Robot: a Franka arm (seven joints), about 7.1 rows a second.
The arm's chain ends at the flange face. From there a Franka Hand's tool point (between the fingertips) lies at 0.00 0.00 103.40 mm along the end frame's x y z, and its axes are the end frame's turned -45 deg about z.
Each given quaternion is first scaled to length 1.
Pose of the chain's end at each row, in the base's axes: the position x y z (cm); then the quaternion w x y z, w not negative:
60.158 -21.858 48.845 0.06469 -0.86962 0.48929 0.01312
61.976 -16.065 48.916 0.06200 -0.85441 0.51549 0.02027
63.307 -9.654 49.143 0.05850 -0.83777 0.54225 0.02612
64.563 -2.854 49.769 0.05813 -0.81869 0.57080 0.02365
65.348 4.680 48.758 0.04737 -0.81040 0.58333 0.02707
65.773 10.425 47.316 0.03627 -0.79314 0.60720 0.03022
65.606 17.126 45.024 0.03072 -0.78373 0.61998 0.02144
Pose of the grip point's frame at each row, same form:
60.577 -20.562 38.595 0.06479 -0.99067 0.11926 -0.01263
62.279 -14.753 38.664 0.06504 -0.98664 0.14928 -0.00500
63.510 -8.348 38.888 0.06404 -0.98151 0.18037 0.00174
64.849 -1.591 39.510 0.06276 -0.97480 0.21405 -0.00040
65.466 5.800 38.480 0.05412 -0.97194 0.22880 0.00688
65.733 11.399 37.022 0.04507 -0.96514 0.25746 0.01404
65.652 17.899 34.713 0.03659 -0.96132 0.27286 0.00805

